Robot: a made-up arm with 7 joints.
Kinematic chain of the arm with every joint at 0, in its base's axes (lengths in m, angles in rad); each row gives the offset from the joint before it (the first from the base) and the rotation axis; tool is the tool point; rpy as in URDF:
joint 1: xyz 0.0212 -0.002 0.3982 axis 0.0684 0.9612 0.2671
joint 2: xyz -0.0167 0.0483 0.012 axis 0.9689 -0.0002 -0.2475
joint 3: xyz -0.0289 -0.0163 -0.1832 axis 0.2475 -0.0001 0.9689
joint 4: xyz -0.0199 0.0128 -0.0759 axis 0.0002 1 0
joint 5: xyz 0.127 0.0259 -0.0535 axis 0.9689 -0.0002 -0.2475
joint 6: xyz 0.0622 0.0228 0.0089 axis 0.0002 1 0
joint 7: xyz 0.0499 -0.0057 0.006 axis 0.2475 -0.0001 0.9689
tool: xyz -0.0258 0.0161 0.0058 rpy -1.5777 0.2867 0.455
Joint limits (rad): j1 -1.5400..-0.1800 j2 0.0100..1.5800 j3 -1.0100..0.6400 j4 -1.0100..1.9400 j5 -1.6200..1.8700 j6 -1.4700..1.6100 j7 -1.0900..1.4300
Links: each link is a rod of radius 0.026 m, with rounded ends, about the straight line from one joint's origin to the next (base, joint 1, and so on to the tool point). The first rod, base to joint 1, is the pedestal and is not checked.
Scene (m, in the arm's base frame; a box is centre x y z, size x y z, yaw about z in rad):
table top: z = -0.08
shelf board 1: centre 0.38 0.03 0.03 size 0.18 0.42 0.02 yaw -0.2
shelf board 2: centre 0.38 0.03 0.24 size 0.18 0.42 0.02 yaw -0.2
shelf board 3: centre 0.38 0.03 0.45 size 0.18 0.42 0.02 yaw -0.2
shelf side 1: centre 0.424 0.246 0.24 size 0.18 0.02 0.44 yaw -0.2
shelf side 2: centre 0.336 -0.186 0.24 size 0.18 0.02 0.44 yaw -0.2
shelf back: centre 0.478 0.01 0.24 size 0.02 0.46 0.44 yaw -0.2
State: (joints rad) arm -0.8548 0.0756 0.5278 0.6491 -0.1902 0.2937 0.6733
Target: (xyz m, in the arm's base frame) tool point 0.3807 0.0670 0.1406
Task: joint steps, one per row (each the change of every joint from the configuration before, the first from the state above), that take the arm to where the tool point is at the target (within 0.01 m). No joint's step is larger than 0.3 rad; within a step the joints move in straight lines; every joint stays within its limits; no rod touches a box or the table.
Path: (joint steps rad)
1: -0.0383 -0.0656 -0.1899 0.1924 0.0277 0.0305 0.0402

